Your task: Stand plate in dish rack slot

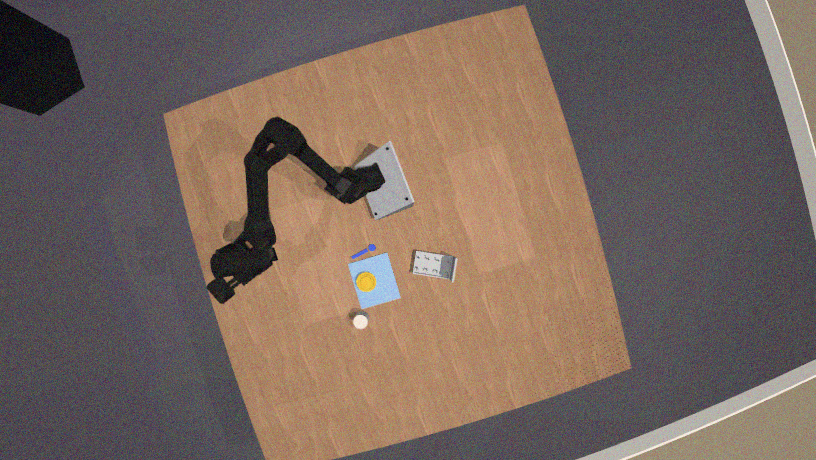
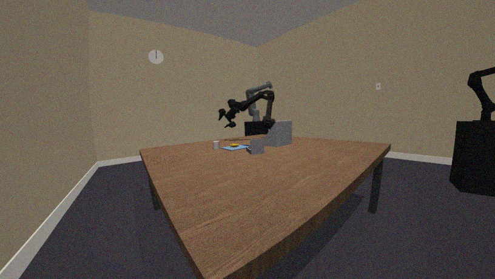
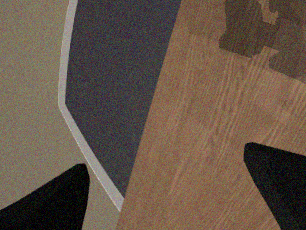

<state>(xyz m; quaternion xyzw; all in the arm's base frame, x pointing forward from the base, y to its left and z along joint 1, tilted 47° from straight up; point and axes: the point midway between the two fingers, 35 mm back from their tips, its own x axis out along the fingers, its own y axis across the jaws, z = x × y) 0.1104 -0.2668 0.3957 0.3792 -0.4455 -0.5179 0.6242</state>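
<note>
Right now my gripper tip is 160 mm short of the plate, 330 mm to the right of it and 140 mm above it. The rest, counted from my gripper tip: light blue mat (170 mm ahead, 350 mm to the left, 150 mm below); white cup (270 mm ahead, 270 mm to the left, 130 mm below); blue spoon (80 mm ahead, 370 mm to the left, 150 mm below).
</note>
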